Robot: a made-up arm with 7 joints. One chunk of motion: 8 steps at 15 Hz.
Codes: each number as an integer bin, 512 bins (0 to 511) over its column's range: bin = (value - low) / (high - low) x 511, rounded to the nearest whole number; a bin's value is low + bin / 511 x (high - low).
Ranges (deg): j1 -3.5..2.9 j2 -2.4..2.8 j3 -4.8..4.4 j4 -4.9..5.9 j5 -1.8..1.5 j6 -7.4..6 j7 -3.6..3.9
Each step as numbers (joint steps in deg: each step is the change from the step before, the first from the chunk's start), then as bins.
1 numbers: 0.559 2.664 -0.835 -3.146 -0.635 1.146 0.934
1 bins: 324 498 220 83 180 326 309
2 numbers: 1.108 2.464 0.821 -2.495 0.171 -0.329 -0.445
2 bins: 368 478 312 114 305 270 215
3 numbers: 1.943 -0.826 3.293 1.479 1.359 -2.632 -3.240
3 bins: 435 155 450 302 489 182 25
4 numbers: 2.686 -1.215 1.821 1.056 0.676 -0.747 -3.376
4 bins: 494 116 368 282 383 254 15
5 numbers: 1.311 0.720 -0.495 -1.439 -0.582 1.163 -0.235
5 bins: 384 307 239 164 189 327 229
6 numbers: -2.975 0.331 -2.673 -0.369 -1.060 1.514 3.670
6 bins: 42 268 118 214 115 340 495
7 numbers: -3.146 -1.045 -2.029 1.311 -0.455 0.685 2.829
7 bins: 28 133 154 294 208 308 438
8 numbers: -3.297 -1.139 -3.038 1.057 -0.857 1.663 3.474
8 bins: 16 124 98 282 146 346 482
